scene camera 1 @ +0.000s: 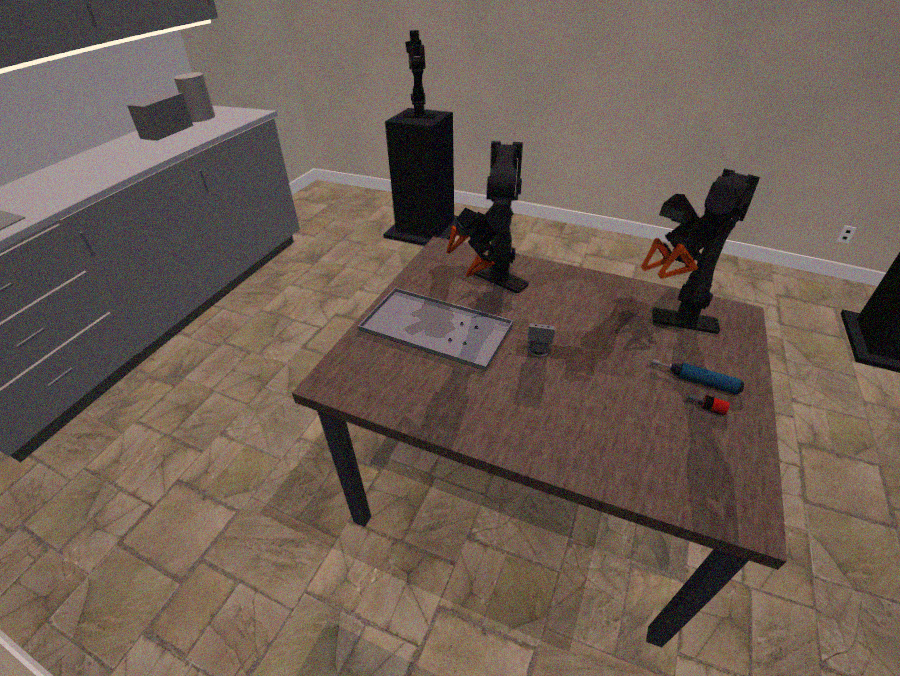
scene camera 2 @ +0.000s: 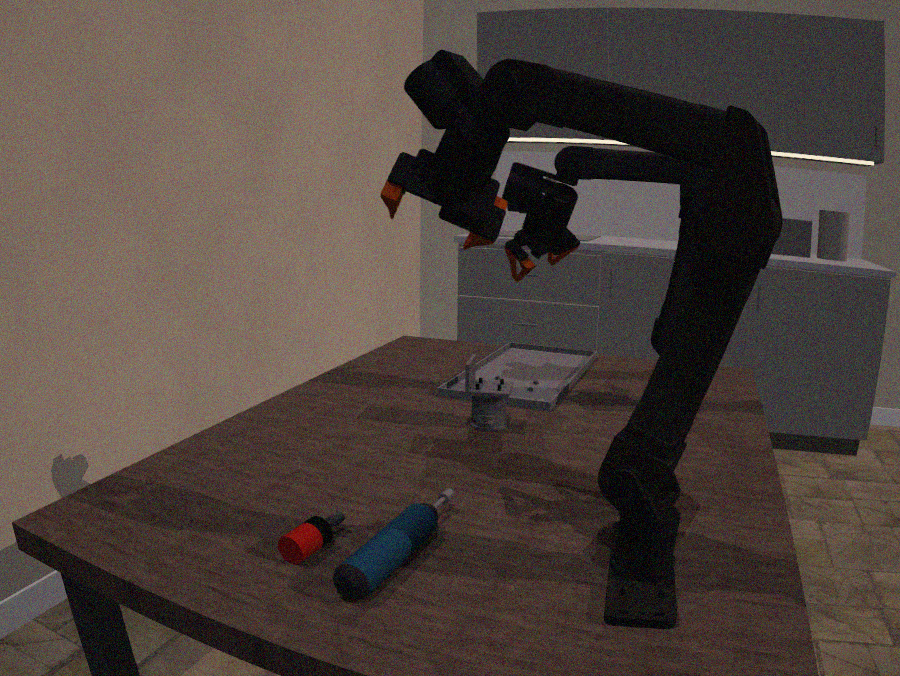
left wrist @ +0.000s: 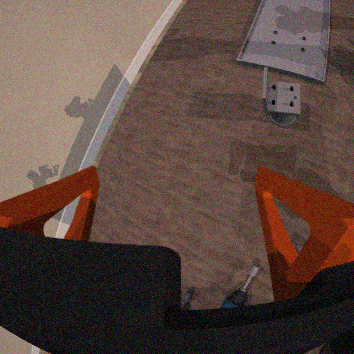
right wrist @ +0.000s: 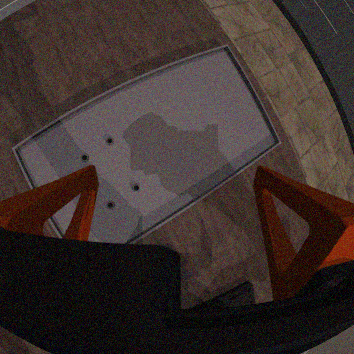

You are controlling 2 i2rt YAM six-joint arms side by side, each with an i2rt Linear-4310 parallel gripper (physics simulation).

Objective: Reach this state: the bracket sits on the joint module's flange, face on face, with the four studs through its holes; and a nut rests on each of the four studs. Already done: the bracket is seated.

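Frame: origin at the left arm's base, x ahead, y left, z up, level; millimetres.
Seen in the pictures: left gripper, between the fingertips: (scene camera 1: pixel 650 272) (scene camera 2: pixel 429 230) (left wrist: pixel 176 175); right gripper, between the fingertips: (scene camera 1: pixel 457 264) (scene camera 2: pixel 533 271) (right wrist: pixel 175 173); left arm's base, origin of its link: (scene camera 1: pixel 685 321) (scene camera 2: pixel 640 572) (left wrist: pixel 341 336); right arm's base, origin of its link: (scene camera 1: pixel 499 278).
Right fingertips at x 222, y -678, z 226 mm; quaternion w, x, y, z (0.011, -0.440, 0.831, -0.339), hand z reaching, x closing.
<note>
Offsets run from my right fingertips to a thing's top centre.
The grey bracket (scene camera 1: pixel 541 333) (scene camera 2: pixel 488 391) (left wrist: pixel 283 96) sits flat on the round joint module @[dx +31, dy +253, dz -152 mm] (scene camera 1: pixel 539 350) (scene camera 2: pixel 488 414) (left wrist: pixel 283 120), with its upright wall to one side. Four dark stud ends show through its plate. Four small dark nuts lie apart in the tray @[dx +15, dy -65, dz -210 mm] (scene camera 1: pixel 385 320) (scene camera 2: pixel 571 363) (left wrist: pixel 310 65) (right wrist: pixel 200 85); one nut (scene camera 1: pixel 476 327) (left wrist: pixel 304 38) (right wrist: pixel 109 141) is among them. My left gripper (scene camera 1: pixel 651 272) (scene camera 2: pixel 429 232) (left wrist: pixel 176 175) is open and empty, high above the table. My right gripper (scene camera 1: pixel 459 262) (scene camera 2: pixel 534 271) (right wrist: pixel 175 173) is open and empty, high above the tray side.
A blue-handled driver @[dx +36, dy +686, dz -185 mm] (scene camera 1: pixel 709 378) (scene camera 2: pixel 389 547) (left wrist: pixel 234 300) and a short red-handled driver @[dx +132, dy +708, dz -192 mm] (scene camera 1: pixel 716 405) (scene camera 2: pixel 301 542) lie on the table, at the right in scene camera 1. The tray's low rim stands close beside the joint module.
</note>
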